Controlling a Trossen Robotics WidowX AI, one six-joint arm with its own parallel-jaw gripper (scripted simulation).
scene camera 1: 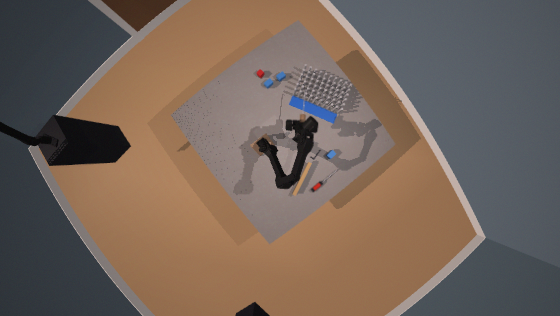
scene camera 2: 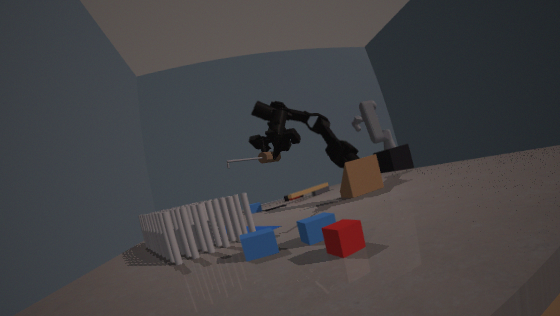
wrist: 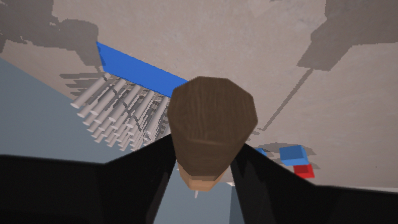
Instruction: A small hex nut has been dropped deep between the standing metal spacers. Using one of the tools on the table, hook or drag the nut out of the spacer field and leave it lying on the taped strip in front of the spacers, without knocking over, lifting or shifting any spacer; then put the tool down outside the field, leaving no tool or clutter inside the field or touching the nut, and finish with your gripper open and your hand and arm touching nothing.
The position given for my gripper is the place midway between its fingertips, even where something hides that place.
I see my gripper (scene camera 2: 269,159), a red block (scene camera 2: 343,238), a blue block (scene camera 2: 310,231), a blue block (scene camera 2: 261,243) and a blue taped strip (wrist: 114,62).
My gripper shows as well in the wrist view (wrist: 204,139).
